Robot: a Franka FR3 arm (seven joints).
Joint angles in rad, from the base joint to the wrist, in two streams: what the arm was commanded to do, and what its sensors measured. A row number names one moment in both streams.
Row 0, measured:
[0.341, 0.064, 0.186, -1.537, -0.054, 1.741, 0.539]
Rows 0 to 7, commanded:
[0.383, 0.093, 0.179, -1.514, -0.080, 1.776, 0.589]
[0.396, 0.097, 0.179, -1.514, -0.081, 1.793, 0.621]
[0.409, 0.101, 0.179, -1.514, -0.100, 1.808, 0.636]
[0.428, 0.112, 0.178, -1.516, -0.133, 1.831, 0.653]
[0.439, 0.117, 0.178, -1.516, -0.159, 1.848, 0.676]
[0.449, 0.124, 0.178, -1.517, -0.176, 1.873, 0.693]
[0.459, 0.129, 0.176, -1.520, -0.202, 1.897, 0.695]
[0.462, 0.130, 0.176, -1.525, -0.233, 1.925, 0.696]
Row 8, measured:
[0.431, 0.106, 0.186, -1.536, -0.158, 1.861, 0.661]
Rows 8 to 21, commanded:
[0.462, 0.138, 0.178, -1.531, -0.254, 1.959, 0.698]
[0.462, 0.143, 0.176, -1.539, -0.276, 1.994, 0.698]
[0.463, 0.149, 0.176, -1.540, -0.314, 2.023, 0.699]
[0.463, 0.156, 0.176, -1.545, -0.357, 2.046, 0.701]
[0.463, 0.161, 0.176, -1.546, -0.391, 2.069, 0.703]
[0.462, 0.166, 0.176, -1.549, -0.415, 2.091, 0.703]
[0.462, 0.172, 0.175, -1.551, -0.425, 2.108, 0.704]
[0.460, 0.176, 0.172, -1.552, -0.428, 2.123, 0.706]
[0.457, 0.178, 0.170, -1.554, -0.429, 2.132, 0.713]
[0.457, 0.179, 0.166, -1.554, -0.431, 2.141, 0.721]
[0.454, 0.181, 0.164, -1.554, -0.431, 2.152, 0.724]
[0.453, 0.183, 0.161, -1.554, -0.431, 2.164, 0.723]
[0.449, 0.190, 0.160, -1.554, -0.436, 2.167, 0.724]
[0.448, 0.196, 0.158, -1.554, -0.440, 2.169, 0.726]
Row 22, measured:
[0.452, 0.187, 0.164, -1.542, -0.412, 2.136, 0.696]
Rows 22 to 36, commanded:
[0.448, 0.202, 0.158, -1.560, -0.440, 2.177, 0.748]
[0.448, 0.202, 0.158, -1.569, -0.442, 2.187, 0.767]
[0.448, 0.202, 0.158, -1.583, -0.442, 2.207, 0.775]
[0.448, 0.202, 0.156, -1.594, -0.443, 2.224, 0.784]
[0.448, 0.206, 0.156, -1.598, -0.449, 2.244, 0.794]
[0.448, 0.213, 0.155, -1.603, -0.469, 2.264, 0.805]
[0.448, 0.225, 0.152, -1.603, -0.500, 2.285, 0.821]
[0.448, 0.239, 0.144, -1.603, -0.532, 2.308, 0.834]
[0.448, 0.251, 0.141, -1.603, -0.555, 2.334, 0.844]
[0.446, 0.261, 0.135, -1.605, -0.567, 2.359, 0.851]
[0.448, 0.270, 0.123, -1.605, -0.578, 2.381, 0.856]
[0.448, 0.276, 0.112, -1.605, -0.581, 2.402, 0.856]
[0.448, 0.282, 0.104, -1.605, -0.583, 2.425, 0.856]
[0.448, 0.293, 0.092, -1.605, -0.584, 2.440, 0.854]
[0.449, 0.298, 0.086, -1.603, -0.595, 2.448, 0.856]
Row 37, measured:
[0.450, 0.284, 0.105, -1.594, -0.556, 2.395, 0.828]
